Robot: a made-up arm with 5 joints.
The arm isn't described. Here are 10 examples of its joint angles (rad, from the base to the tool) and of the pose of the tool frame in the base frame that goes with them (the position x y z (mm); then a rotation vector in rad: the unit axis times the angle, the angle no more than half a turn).
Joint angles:
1: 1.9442 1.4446 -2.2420 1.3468 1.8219
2: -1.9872 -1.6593 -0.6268 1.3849 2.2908
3: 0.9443 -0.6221 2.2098 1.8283 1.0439
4: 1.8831 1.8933 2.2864 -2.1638 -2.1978
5: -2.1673 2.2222 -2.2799 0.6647 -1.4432
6: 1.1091 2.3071 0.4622 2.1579 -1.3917
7: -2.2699 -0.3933 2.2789 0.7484 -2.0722
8: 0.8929 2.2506 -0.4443 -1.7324 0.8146
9: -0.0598 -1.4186 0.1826 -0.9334 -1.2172
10: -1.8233 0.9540 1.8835 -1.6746 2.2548
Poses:
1: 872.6 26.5 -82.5 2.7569 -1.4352 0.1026
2: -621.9 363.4 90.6 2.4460 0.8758 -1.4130
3: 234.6 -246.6 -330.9 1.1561 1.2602 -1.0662
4: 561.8 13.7 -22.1 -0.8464 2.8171 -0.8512
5: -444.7 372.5 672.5 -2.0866 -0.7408 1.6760
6: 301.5 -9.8 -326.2 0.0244 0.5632 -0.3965
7: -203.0 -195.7 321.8 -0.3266 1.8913 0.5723
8: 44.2 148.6 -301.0 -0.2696 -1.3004 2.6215
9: 264.5 96.7 -413.4 -0.1297 1.1766 0.5289
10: -526.8 92.2 393.4 1.9794 2.3978 -0.0077
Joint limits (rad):
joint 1: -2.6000..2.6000
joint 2: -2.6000..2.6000
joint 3: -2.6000..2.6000
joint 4: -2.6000..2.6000
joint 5: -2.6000..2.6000
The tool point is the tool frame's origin. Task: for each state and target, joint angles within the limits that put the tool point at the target. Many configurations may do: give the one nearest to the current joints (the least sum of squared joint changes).
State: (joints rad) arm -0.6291 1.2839 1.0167 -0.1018 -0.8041
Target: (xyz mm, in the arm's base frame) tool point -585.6 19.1 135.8
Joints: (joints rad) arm -0.6284 1.4960 1.1090 -0.2333 -0.7546
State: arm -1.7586 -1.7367 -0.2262 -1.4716 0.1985
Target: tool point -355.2 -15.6 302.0
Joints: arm -2.5367 -1.5000 0.2567 -1.6808 -0.1016
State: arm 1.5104 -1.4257 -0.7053 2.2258 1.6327
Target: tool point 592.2 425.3 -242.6
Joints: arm 1.0010 -1.7570 -1.0676 2.3162 1.7420
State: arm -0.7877 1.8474 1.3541 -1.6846 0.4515
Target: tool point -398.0 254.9 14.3
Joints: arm -0.9211 1.8854 0.7002 -2.1354 0.8437
